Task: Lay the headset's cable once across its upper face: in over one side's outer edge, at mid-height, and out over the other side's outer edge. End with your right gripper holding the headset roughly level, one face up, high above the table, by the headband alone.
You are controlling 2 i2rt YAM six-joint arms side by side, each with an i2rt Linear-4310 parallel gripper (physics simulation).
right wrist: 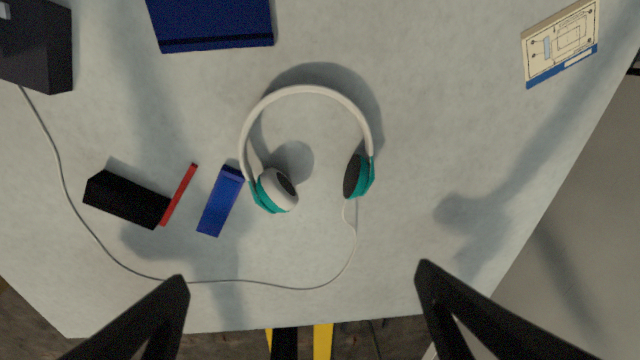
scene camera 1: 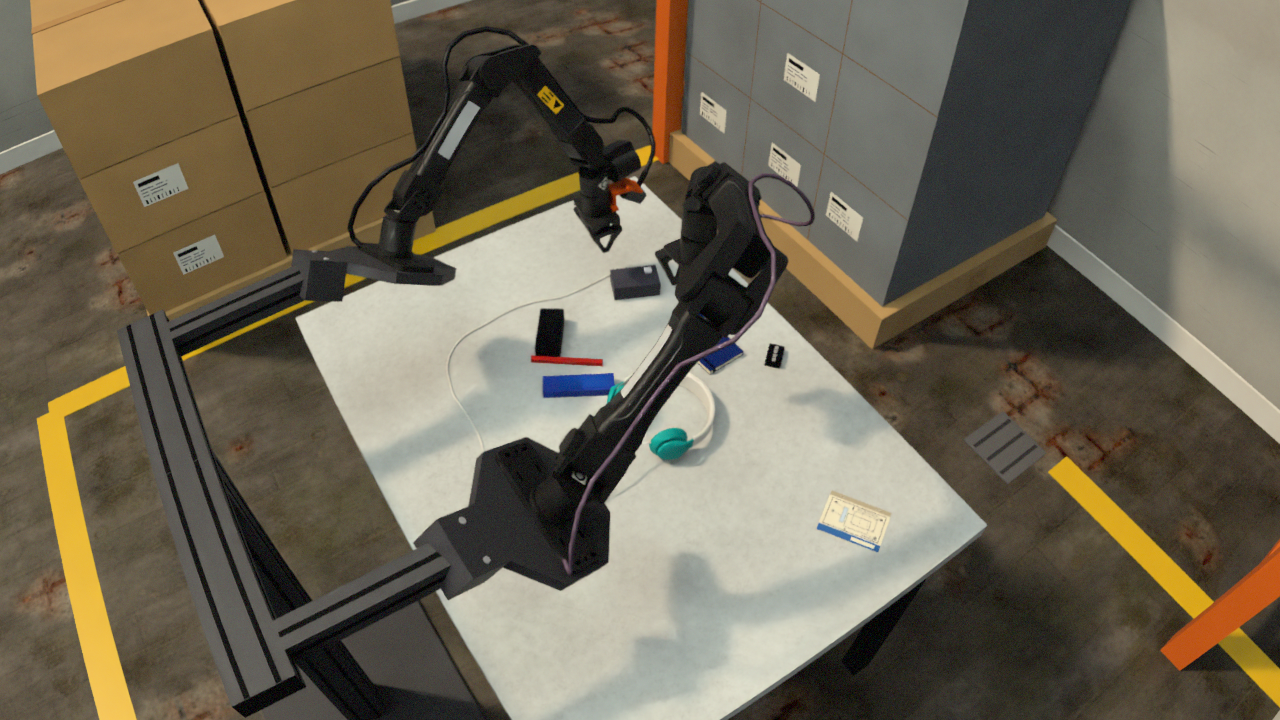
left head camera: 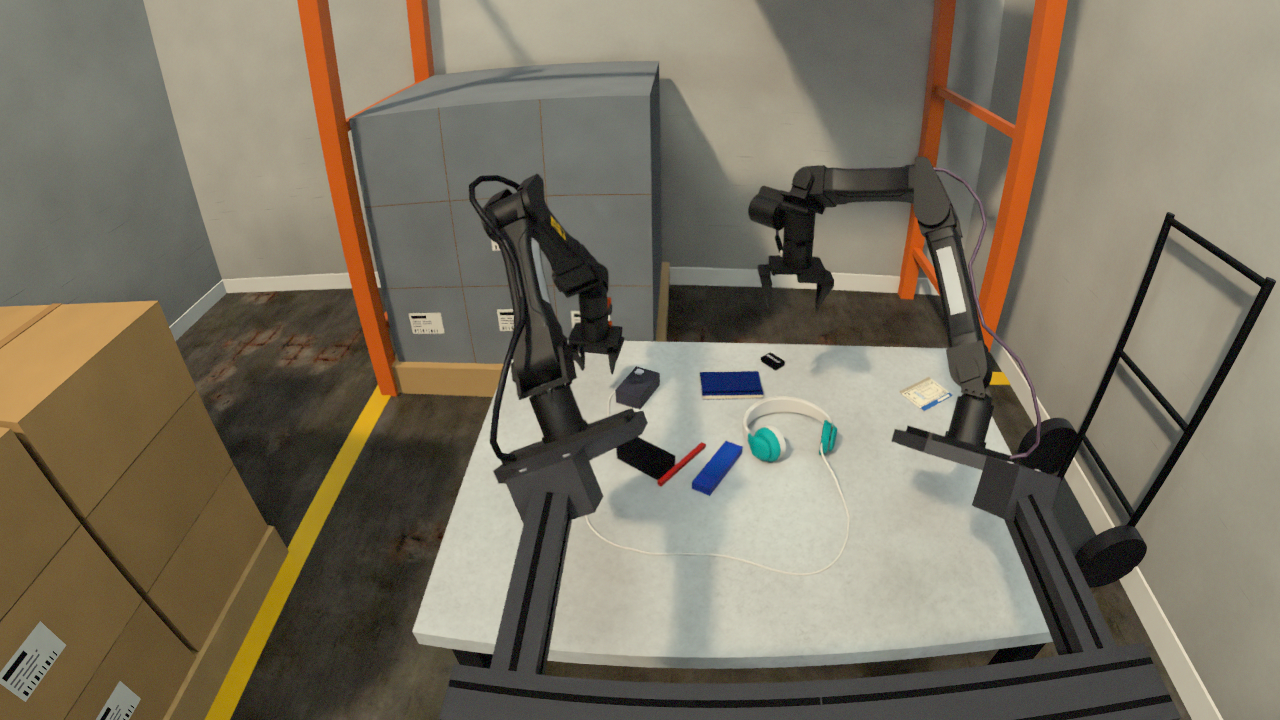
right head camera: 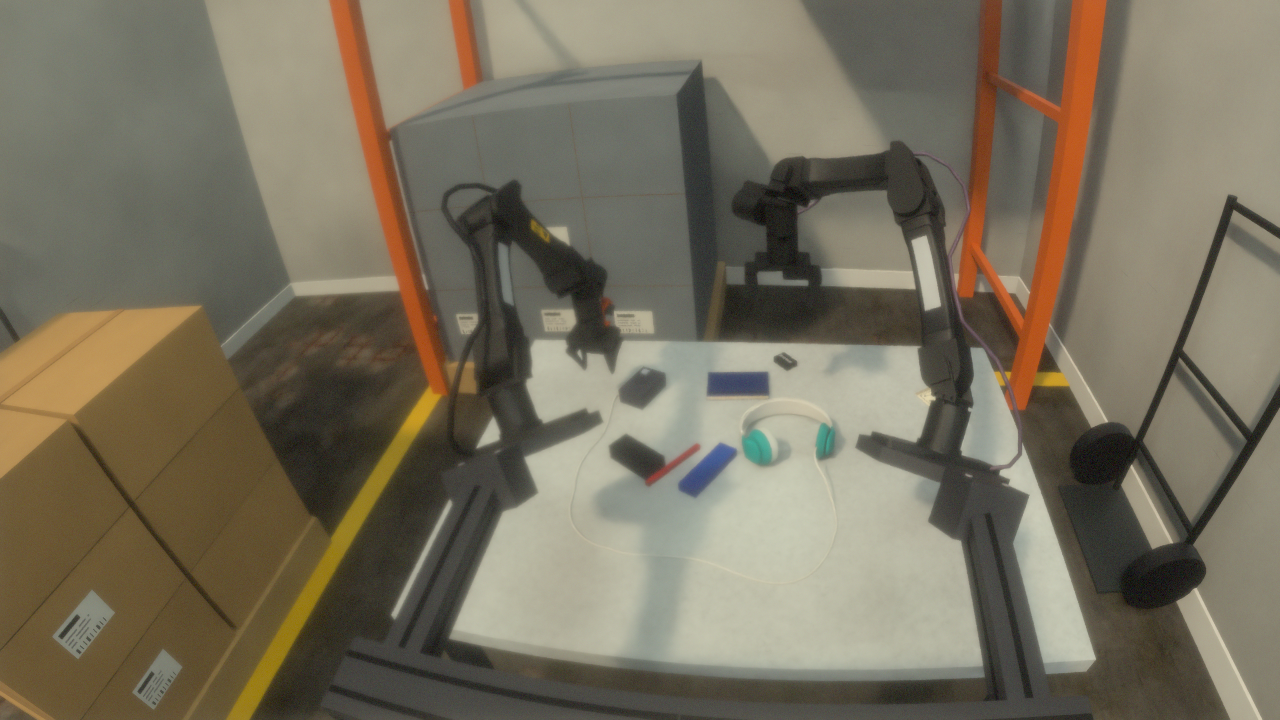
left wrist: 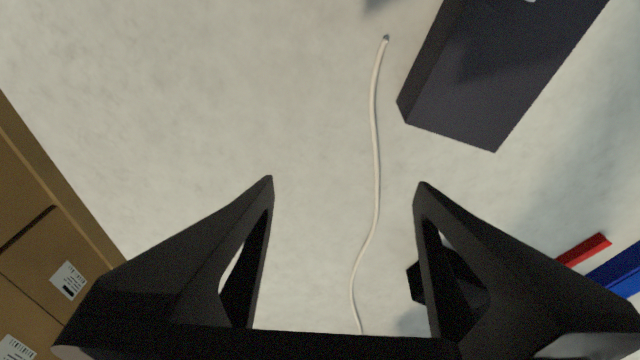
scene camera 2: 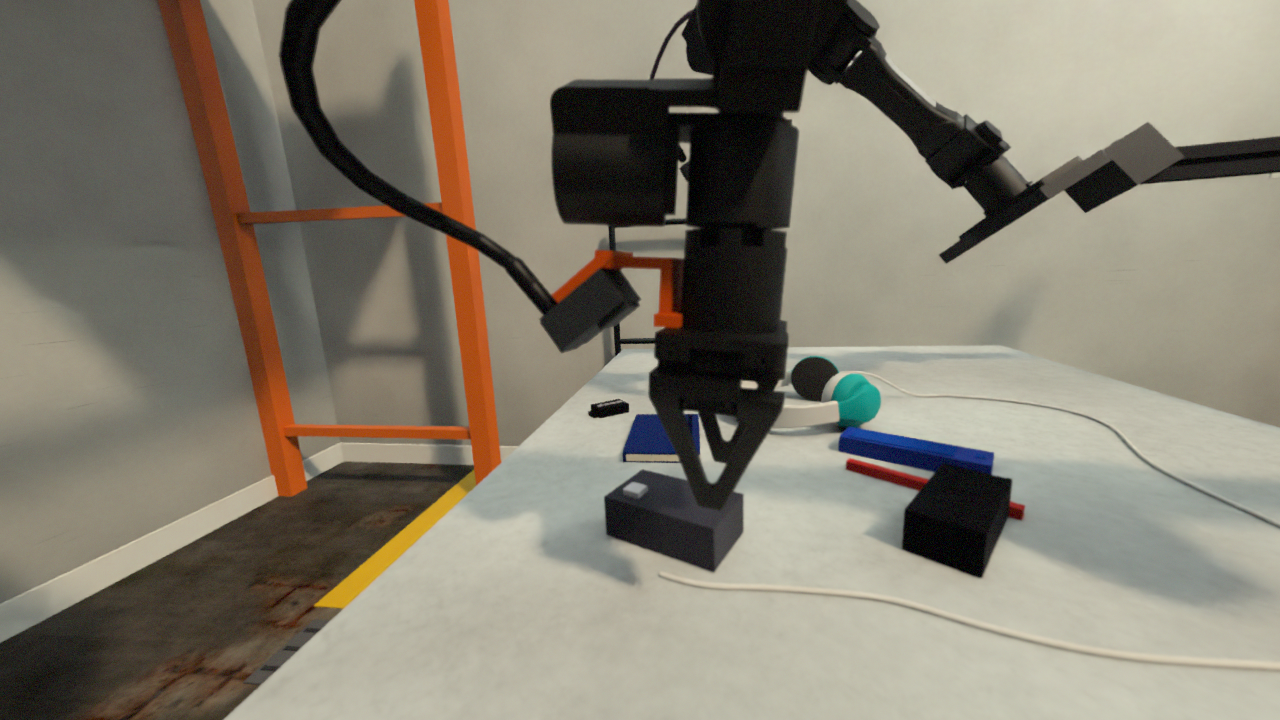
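Seen in the pictures: left gripper, fingertip midpoint: (scene camera 1: 599,242) (left head camera: 597,370) (right head camera: 599,370) (left wrist: 344,189) (scene camera 2: 717,483); right gripper, fingertip midpoint: (right wrist: 305,277) (left head camera: 792,309) (right head camera: 783,307); left arm's base, origin of the base link: (scene camera 1: 393,259) (left head camera: 568,440) (right head camera: 524,438); right arm's base, origin of the base link: (scene camera 1: 546,508) (left head camera: 963,448) (right head camera: 936,457).
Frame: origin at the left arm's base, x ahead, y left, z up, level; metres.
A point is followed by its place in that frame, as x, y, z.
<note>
The headset, with a white headband and teal ear cups (left head camera: 765,443) {0.270, -0.317, -0.228} (right head camera: 760,445) {0.272, -0.326, -0.227} (scene camera 1: 670,443) {0.311, -0.464, -0.226} (scene camera 2: 859,400) {0.291, -0.293, -0.240}, lies on the table; its headband (right wrist: 307,89) {0.447, -0.370, -0.248} arches towards the far edge. Its thin white cable (left head camera: 716,556) {0.030, -0.229, -0.285} (scene camera 1: 450,358) {0.058, -0.026, -0.285} (scene camera 2: 895,600) {0.337, 0.015, -0.285} (right wrist: 232,280) {0.034, -0.215, -0.286} leaves the right-hand cup and loops along the near side to the far left. My left gripper (left head camera: 597,367) {0.450, 0.038, -0.198} (right head camera: 598,365) {0.450, 0.038, -0.198} (scene camera 2: 716,483) {0.450, 0.038, -0.198} (left wrist: 344,189) {0.450, 0.038, -0.198} is partly open and empty, above the cable's end stretch (left wrist: 374,125) {0.439, 0.017, -0.284}. My right gripper (left head camera: 793,304) {0.410, -0.358, -0.005} (right head camera: 783,282) {0.410, -0.358, -0.005} (right wrist: 305,277) {0.410, -0.358, -0.005} is wide open and empty, high above the table, apart from the headset.
A dark box (left head camera: 637,387) {0.467, -0.044, -0.252} stands beside the cable's end. A black block (left head camera: 645,456) {0.247, -0.083, -0.253}, a red stick (left head camera: 682,463) {0.258, -0.155, -0.278} and a blue box (left head camera: 717,467) {0.239, -0.225, -0.267} lie left of the headset. A blue notebook (left head camera: 731,385) {0.522, -0.254, -0.276}, a small black item (left head camera: 772,360) {0.627, -0.357, -0.274} and a card (left head camera: 925,392) {0.534, -0.745, -0.286} lie farther back.
</note>
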